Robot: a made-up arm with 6 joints. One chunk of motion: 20 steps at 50 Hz.
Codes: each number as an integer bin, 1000 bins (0 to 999) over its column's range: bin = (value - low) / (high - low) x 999, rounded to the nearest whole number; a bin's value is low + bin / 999 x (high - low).
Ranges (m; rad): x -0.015..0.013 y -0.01..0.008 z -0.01..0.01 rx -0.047..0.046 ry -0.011..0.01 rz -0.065..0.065
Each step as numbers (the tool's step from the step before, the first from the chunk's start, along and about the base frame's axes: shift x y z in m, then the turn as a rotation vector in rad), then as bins.
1 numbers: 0.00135 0.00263 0.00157 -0.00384 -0.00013 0.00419
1 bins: 583 701 578 464 517 532
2 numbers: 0.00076 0.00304 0.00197 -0.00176 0.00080 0.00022
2 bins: 562 724 598 486 561 501
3 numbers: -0.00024 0.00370 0.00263 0.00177 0.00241 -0.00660
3 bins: 527 760 631 524 638 449
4 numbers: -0.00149 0.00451 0.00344 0.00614 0.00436 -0.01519
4 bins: 482 805 671 571 731 383
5 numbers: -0.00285 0.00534 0.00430 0.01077 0.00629 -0.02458
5 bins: 433 851 714 621 823 311
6 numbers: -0.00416 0.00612 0.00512 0.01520 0.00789 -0.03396
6 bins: 387 895 755 668 899 239
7 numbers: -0.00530 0.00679 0.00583 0.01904 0.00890 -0.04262
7 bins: 346 932 791 709 947 172
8 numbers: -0.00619 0.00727 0.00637 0.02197 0.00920 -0.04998
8 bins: 314 958 818 741 961 115
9 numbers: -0.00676 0.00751 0.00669 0.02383 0.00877 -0.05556
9 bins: 294 972 834 761 940 73
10 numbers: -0.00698 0.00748 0.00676 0.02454 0.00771 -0.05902
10 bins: 286 970 837 768 890 46
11 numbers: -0.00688 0.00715 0.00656 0.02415 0.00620 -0.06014
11 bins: 290 952 827 764 818 37
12 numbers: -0.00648 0.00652 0.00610 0.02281 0.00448 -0.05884
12 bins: 304 917 804 750 736 47
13 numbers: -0.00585 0.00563 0.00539 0.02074 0.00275 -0.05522
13 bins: 326 867 769 728 654 75
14 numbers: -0.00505 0.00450 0.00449 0.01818 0.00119 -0.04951
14 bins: 355 805 724 700 580 119
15 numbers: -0.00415 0.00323 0.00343 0.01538 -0.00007 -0.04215
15 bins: 387 734 671 670 520 176
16 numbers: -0.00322 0.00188 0.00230 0.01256 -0.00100 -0.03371
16 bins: 420 659 614 640 476 240
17 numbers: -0.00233 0.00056 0.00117 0.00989 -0.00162 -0.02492
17 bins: 452 586 558 611 446 308
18 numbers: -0.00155 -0.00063 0.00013 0.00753 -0.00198 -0.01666
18 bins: 480 520 506 586 429 371
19 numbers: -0.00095 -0.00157 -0.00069 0.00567 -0.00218 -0.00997
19 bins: 501 468 465 566 420 423
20 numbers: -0.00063 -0.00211 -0.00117 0.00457 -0.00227 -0.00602
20 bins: 513 438 441 554 415 453
